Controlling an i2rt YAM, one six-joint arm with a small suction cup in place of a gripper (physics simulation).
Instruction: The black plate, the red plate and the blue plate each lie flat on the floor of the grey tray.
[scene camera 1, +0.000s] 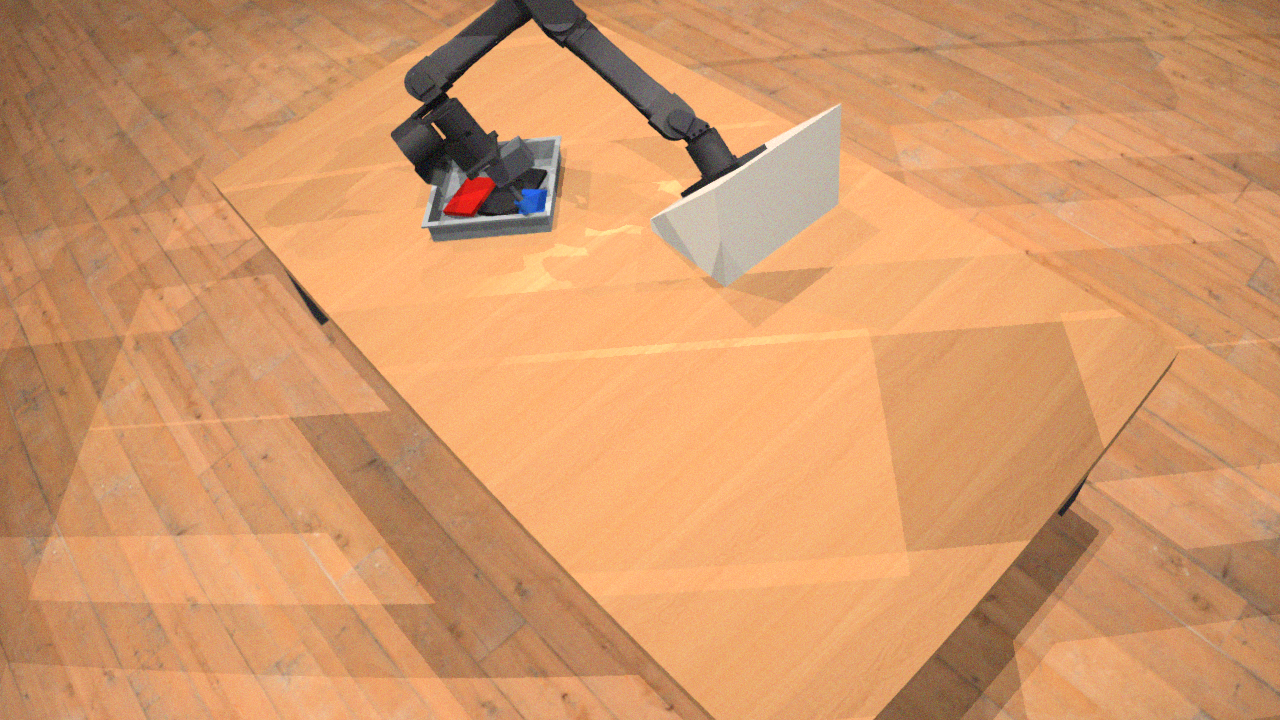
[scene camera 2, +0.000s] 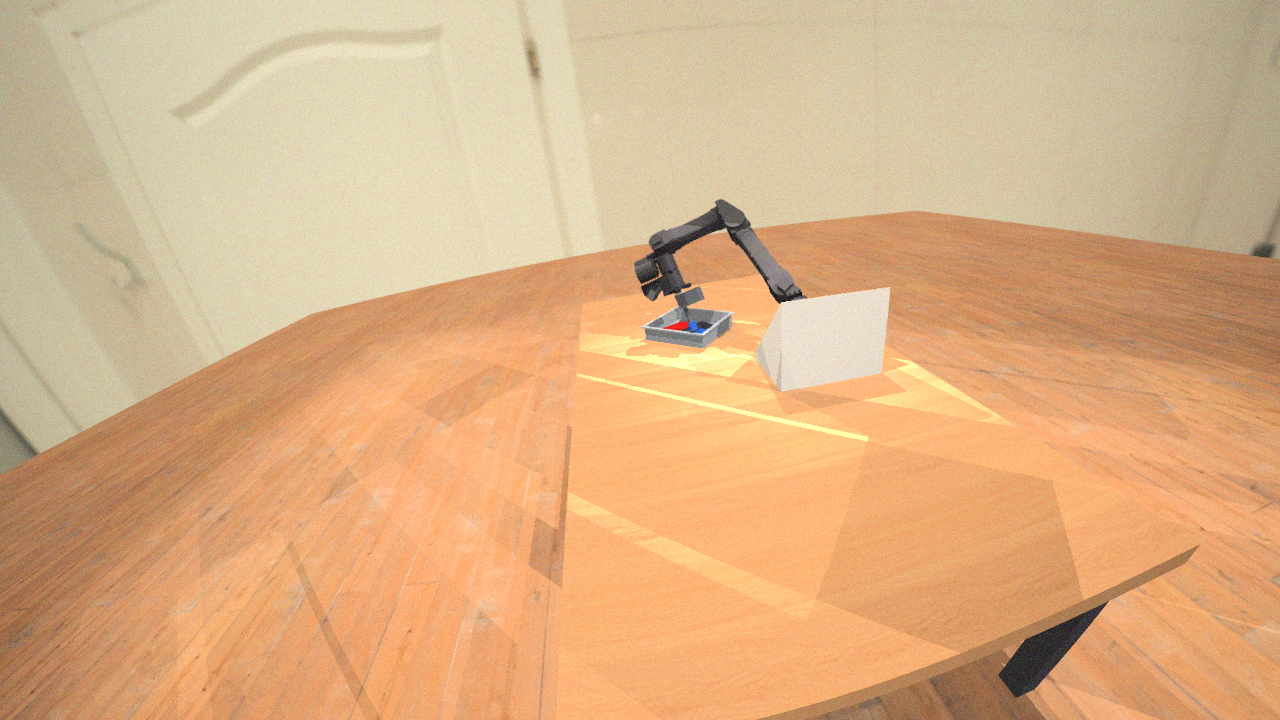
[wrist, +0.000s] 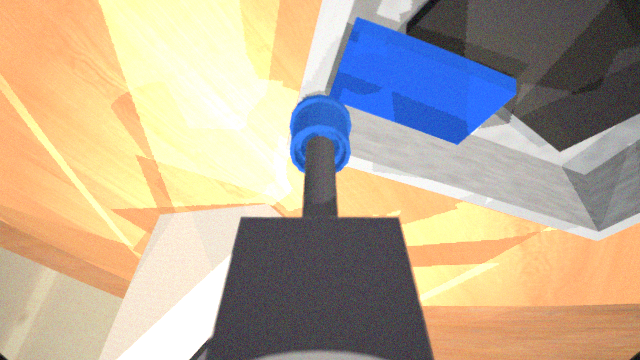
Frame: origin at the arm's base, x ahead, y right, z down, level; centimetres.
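Where they show: hand, its tool point: (scene camera 1: 528, 208) (scene camera 2: 694, 330) (wrist: 320, 123); arm's base, origin of its link: (scene camera 1: 723, 174) (scene camera 2: 804, 326).
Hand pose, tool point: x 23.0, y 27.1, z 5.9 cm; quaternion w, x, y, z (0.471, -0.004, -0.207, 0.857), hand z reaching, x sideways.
Each offset is from my tool point to the top centre of the thing. Level surfaces: height alone.
The grey tray @[dy +12.9, dx -1.6, dz +0.8 cm] (scene camera 1: 492, 231) (scene camera 2: 671, 337) (wrist: 450, 165) stands on the table under my arm. Inside it, the red plate @[dy +16.8, dx +2.1, dz +3.3 cm] (scene camera 1: 469, 197) (scene camera 2: 677, 326) lies at the left in scene camera 1. The black plate @[dy +11.3, dx -3.9, dz +4.5 cm] (scene camera 1: 497, 202) (wrist: 545, 120) lies in the middle, partly hidden by the arm. The blue plate @[dy +3.3, dx -3.3, dz +3.2 cm] (scene camera 1: 536, 198) (wrist: 420, 85) looks flat, near the tray wall and close beside the black plate. My gripper (scene camera 1: 524, 206) (scene camera 2: 691, 325) (wrist: 320, 120), a blue suction cup, is open and bears nothing. It is down at the tray, by the blue plate; a gap between them is hard to tell.
A white wedge-shaped block (scene camera 1: 778, 201) (scene camera 2: 836, 340) (wrist: 185, 255) stands on the wooden table @[dz +5.7 cm] (scene camera 1: 626, 429) (scene camera 2: 716, 501) close to the arm's base. The tray walls stand around the plates. The arm reaches over the tray.
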